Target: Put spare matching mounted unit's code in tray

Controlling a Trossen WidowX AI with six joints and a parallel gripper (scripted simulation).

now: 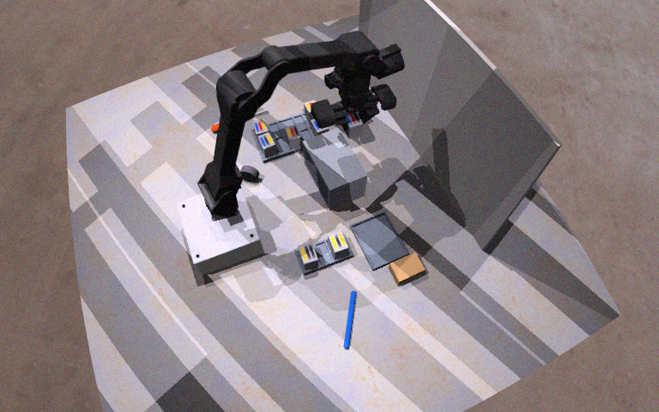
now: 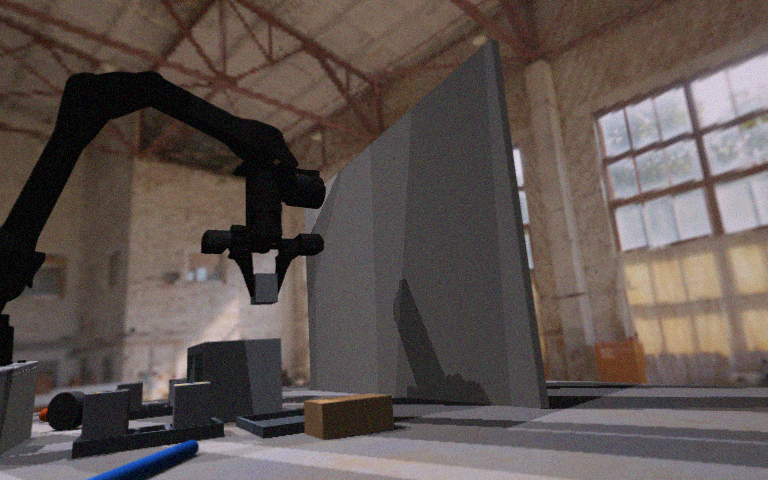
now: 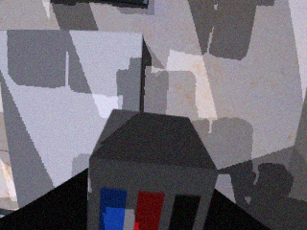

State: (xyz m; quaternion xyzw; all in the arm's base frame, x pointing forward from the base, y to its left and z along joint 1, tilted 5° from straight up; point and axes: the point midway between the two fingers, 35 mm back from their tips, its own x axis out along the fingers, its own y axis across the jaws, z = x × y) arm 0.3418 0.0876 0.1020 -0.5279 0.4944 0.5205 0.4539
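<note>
Now: the grey tray 1 cm ahead of my gripper tip, 23 cm to the right of it and 17 cm below it. Also, from my gripper tip: rack (13 cm behind, 23 cm to the right, 16 cm below); tall slanted panel (20 cm ahead, 2 cm to the left, 5 cm above); mounted unit (5 cm behind, 2 cm to the right, 12 cm below).
</note>
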